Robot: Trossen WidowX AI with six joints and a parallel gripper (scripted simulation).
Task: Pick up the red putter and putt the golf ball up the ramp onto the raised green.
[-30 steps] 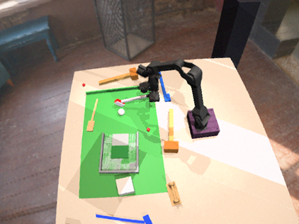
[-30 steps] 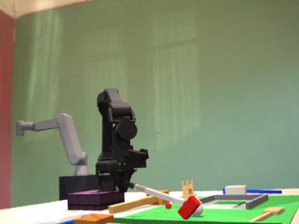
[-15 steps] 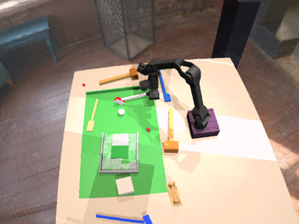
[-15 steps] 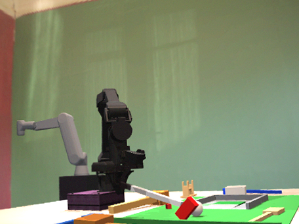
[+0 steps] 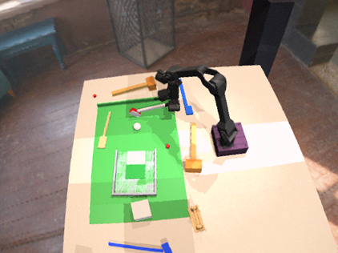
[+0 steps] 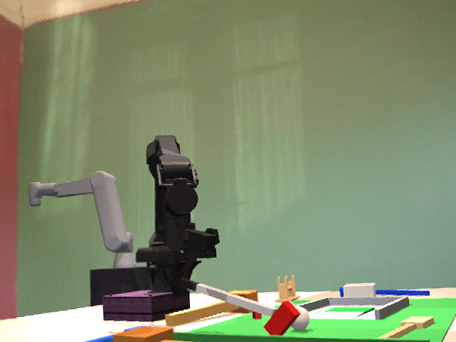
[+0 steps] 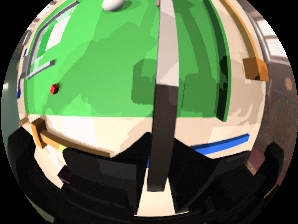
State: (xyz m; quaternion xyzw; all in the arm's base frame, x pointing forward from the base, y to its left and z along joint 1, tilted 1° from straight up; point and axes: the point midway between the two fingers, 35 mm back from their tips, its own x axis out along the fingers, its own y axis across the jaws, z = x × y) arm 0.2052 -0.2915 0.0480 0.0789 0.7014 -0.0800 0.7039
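The red putter is 120 mm ahead of my gripper tip and 20 mm to the right of it. Also, from my gripper tip: white golf ball: 230 mm ahead, 40 mm to the left, 50 mm below; wooden putter stand: 60 mm ahead, 610 mm to the left, 40 mm below.
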